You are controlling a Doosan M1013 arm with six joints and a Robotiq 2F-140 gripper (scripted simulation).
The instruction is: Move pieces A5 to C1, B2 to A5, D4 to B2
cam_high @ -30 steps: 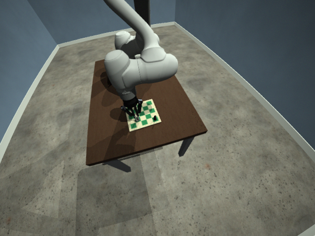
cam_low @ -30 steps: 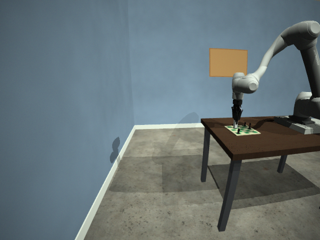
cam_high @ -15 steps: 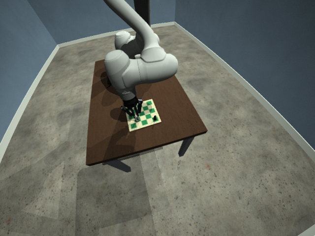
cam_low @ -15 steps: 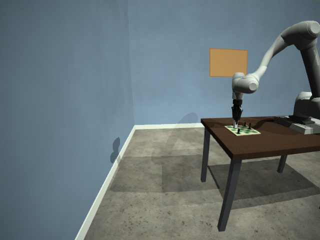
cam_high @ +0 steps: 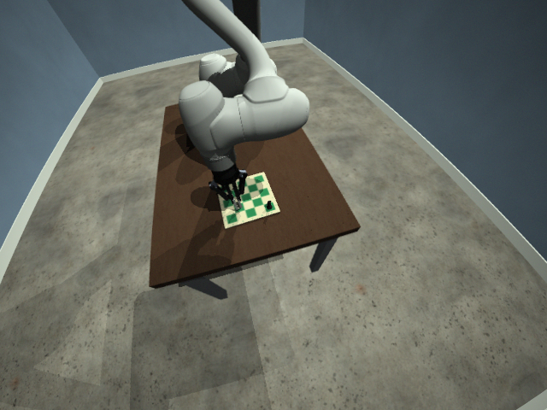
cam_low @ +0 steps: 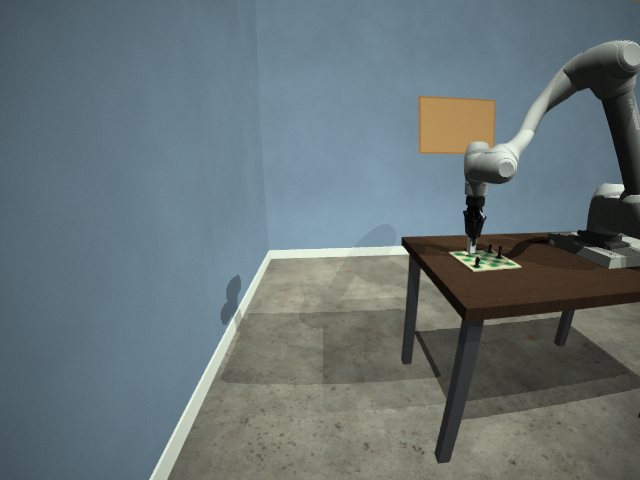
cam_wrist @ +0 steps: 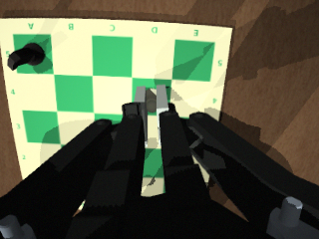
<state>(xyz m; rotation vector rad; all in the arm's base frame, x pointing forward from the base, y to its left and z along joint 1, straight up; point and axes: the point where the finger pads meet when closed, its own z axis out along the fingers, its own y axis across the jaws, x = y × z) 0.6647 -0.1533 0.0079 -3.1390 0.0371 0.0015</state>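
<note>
Right now the cream chessboard is 5 cm below my hand, 4 cm to the left of it and 4 cm behind it. From my hand the other things lie so: small pale piece (3 cm below); then black chess piece (11 cm to the left, 5 cm ahead, 4 cm below).
</note>
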